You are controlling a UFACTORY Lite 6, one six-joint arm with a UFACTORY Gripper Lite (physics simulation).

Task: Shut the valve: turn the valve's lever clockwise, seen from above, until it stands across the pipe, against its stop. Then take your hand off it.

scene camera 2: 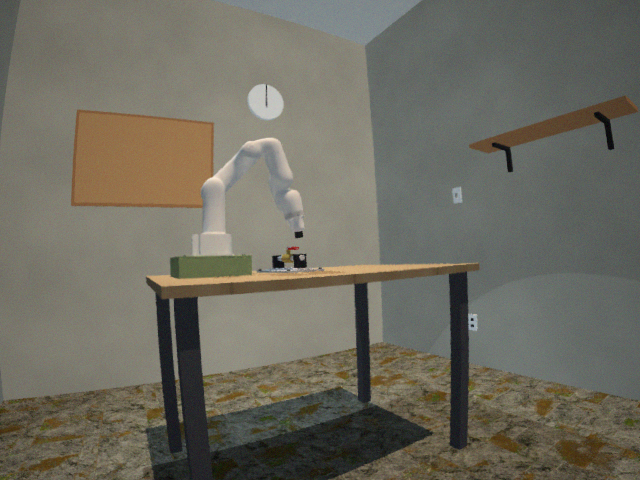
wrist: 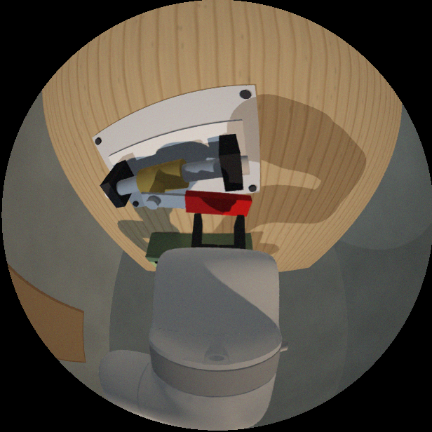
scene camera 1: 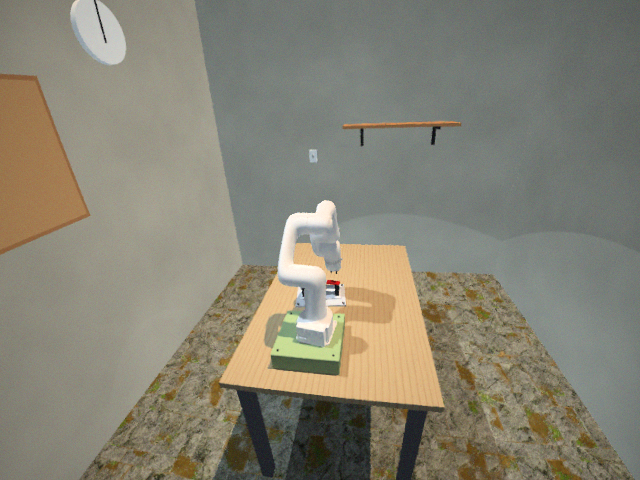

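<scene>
The valve has a brass body [scene camera 2: 286,257] [wrist: 162,176] on a grey pipe [wrist: 202,169], held by black supports [wrist: 231,162] over a white base plate [scene camera 1: 337,303] [wrist: 175,111]. Its lever, with a red grip [scene camera 1: 333,282] [scene camera 2: 293,248] [wrist: 218,203], runs roughly along the pipe, at a slight angle to it, with the red end near the right support in the wrist view. My gripper [scene camera 1: 334,272] [scene camera 2: 298,235] [wrist: 219,216] is open, its two black fingers apart and pointing down. It hangs above the lever, with a gap between fingertips and red grip in the scene views.
The arm stands on a green block [scene camera 1: 307,348] [scene camera 2: 211,266] [wrist: 167,242], close to the valve's base plate on the wooden table [scene camera 1: 385,361] [scene camera 2: 392,271] [wrist: 310,60]. A wall shelf [scene camera 1: 402,125] [scene camera 2: 553,125] hangs well beyond the table.
</scene>
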